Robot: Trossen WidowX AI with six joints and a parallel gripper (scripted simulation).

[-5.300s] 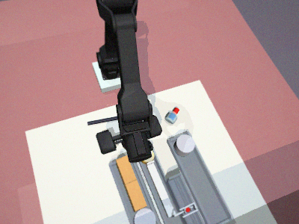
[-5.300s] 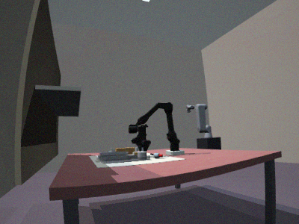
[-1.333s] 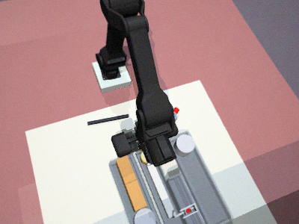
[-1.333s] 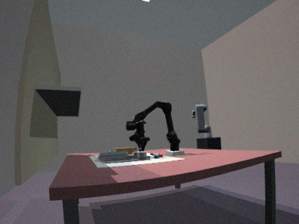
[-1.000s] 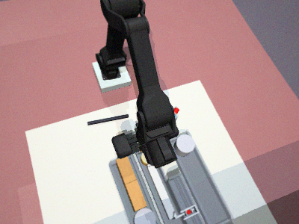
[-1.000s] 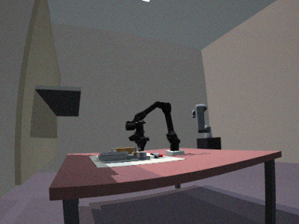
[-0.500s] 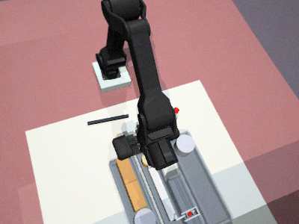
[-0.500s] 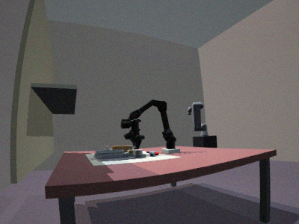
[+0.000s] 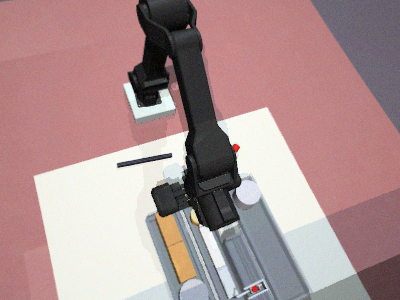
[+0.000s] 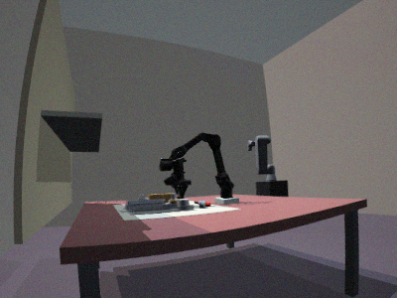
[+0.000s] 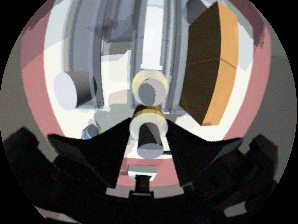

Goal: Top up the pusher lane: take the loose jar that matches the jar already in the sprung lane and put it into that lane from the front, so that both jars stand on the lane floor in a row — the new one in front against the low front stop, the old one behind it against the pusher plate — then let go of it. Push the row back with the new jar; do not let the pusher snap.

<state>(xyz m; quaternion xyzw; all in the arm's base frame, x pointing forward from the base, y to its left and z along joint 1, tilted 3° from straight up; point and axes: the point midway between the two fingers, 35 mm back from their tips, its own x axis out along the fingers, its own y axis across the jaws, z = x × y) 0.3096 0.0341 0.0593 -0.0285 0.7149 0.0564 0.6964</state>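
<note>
Now: the grey lane rack 180 mm ahead of my gripper tip, 50 mm to the left of it and 30 mm below it. From my gripper tip the other things lie so: red mark (220 mm ahead, 70 mm to the left, 20 mm above); dark bar (140 mm behind, 80 mm to the right, 40 mm below).
</note>
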